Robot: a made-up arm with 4 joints.
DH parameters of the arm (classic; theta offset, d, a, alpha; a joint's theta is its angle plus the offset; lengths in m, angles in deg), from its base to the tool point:
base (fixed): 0 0.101 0 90
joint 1: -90 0.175 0.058 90
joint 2: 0 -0.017 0.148 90
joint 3: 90 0.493 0.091 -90
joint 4: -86.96 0 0.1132 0
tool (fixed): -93.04 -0.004 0 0
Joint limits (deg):
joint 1: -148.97..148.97
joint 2: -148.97..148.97
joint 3: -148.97..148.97
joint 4: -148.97..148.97
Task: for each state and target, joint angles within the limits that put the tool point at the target. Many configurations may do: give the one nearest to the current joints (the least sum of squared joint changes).
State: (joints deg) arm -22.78 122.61 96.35 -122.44
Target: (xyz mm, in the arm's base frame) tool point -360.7 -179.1 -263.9
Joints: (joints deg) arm -46.09 71.24 96.93 -127.19
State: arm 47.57 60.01 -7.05 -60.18
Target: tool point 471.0 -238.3 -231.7
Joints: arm 50.85 80.37 -7.88 -89.78
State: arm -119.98 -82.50 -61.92 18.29
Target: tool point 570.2 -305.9 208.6
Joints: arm -86.08 -123.81 -46.62 16.32
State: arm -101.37 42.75 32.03 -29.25
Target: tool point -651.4 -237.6 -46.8
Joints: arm -74.65 83.64 25.80 -24.17
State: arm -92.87 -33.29 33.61 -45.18
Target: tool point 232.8 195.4 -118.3
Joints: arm -127.18 -63.33 29.34 -88.34
